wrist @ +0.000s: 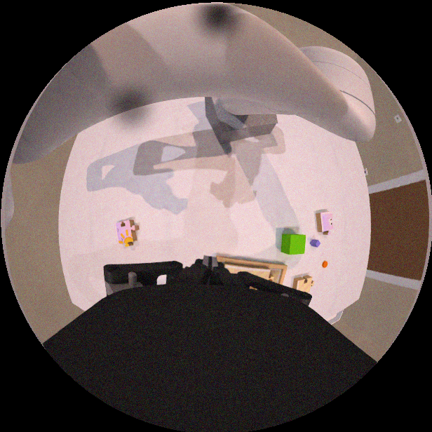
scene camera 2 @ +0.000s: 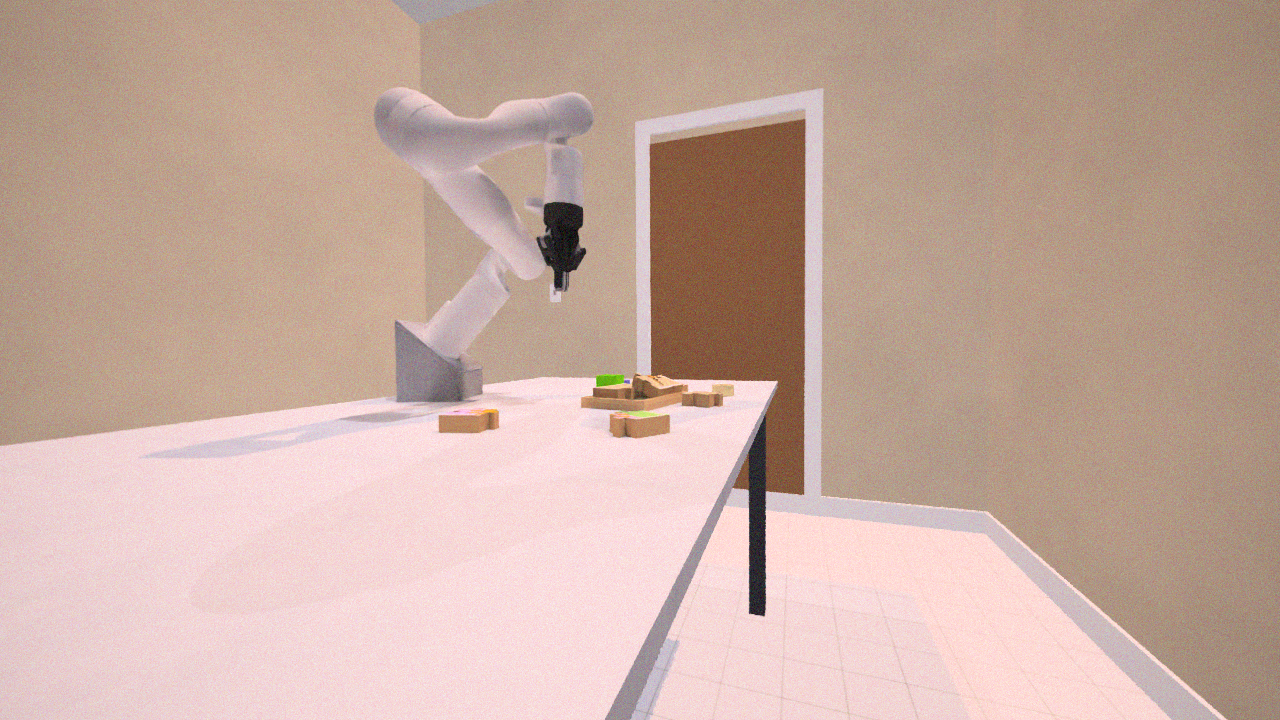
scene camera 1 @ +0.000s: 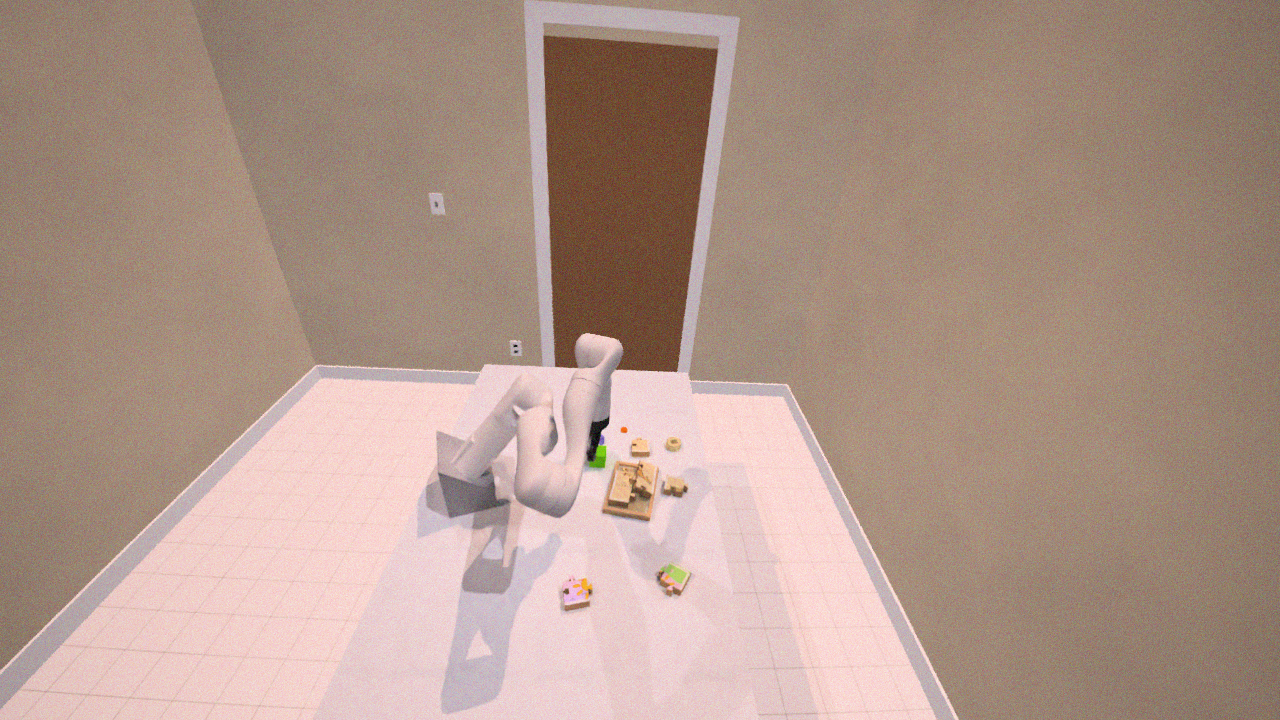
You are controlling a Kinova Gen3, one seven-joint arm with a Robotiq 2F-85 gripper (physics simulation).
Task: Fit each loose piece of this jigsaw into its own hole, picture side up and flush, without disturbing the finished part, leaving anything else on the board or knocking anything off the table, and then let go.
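The wooden jigsaw board [scene camera 1: 626, 514] [scene camera 2: 617, 403] [wrist: 252, 261] holds tan pieces; one piece [scene camera 2: 657, 385] looks tilted above the rim. A pink-and-orange piece [scene camera 1: 577, 593] [scene camera 2: 468, 421] [wrist: 126, 232] and a green-topped piece [scene camera 1: 674, 578] [scene camera 2: 640, 424] lie loose on the near table. A tan piece [scene camera 1: 674, 486] [scene camera 2: 701, 399] lies right of the board, another tan piece [scene camera 1: 640, 447] [wrist: 303, 285] beyond it. A pink-topped piece [wrist: 325, 221] lies beyond the green cube. My gripper [scene camera 2: 560, 288] [wrist: 208, 264] is shut and empty, high above the table. The wrist view hides much of the board behind the gripper.
A green cube [scene camera 1: 597, 456] [scene camera 2: 609, 380] [wrist: 293, 244] stands near the board. A small purple block [wrist: 315, 243] and a small orange item [scene camera 1: 623, 429] [wrist: 325, 264] lie beyond it. A tan ring-like object [scene camera 1: 674, 443] lies near the table's right edge.
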